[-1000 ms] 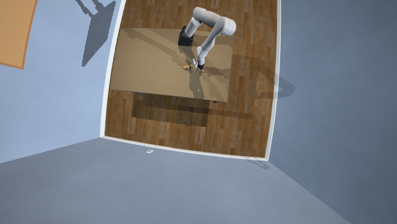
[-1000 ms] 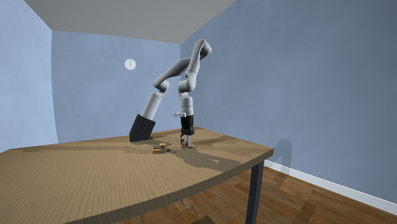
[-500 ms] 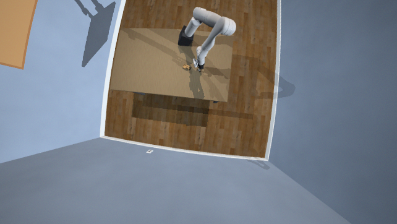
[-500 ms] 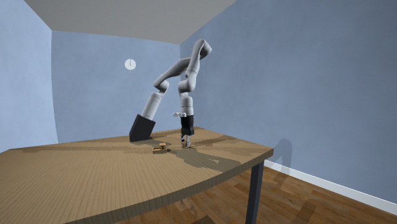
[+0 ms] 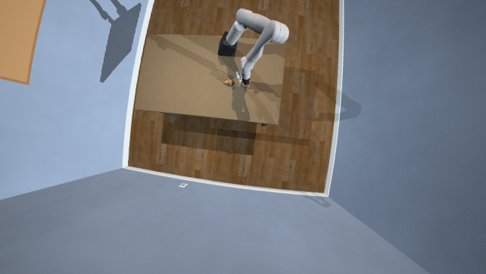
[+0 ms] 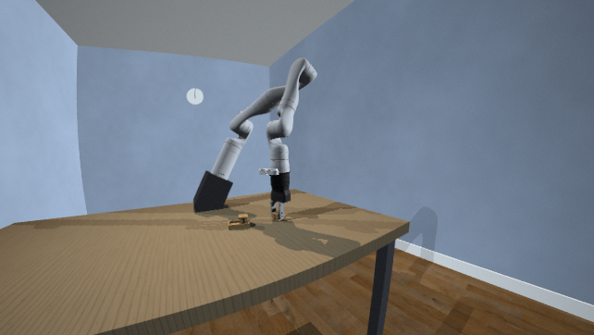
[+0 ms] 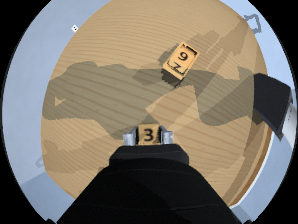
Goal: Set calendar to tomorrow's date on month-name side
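The wooden calendar tray lies 150 mm to the right of my hand, 20 mm below it and 10 mm behind it.
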